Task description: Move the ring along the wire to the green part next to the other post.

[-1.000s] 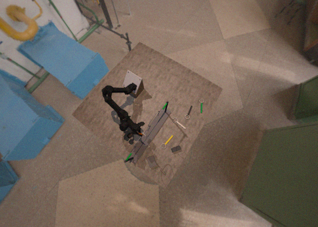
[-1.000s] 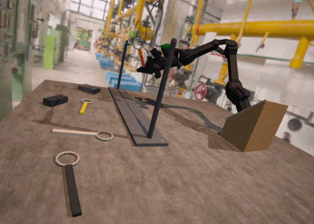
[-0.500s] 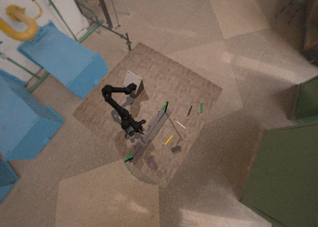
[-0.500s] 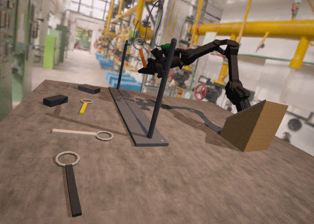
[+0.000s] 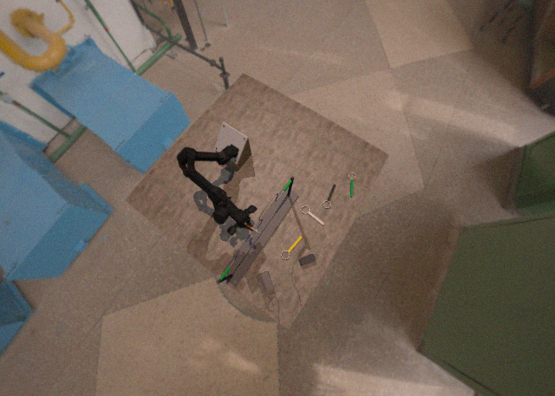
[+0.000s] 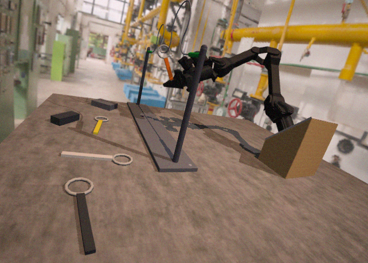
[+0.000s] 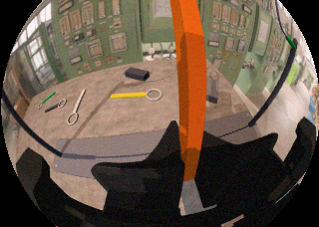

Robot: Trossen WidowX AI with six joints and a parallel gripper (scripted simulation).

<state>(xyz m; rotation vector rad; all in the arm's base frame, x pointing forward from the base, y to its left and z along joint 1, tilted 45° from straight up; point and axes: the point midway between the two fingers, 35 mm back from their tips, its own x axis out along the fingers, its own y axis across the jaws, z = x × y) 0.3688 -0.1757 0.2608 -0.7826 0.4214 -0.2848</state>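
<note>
Right now the orange-handled ring is 90 mm above my gripper tip and 10 mm ahead of it. Round my gripper tip: yellow-handled ring: 220 mm ahead, 170 mm below, 50 mm to the left; then dark-handled ring: 450 mm to the left, 240 mm ahead, 170 mm below; then cream-handled ring: 300 mm to the left, 200 mm ahead, 170 mm below.
</note>
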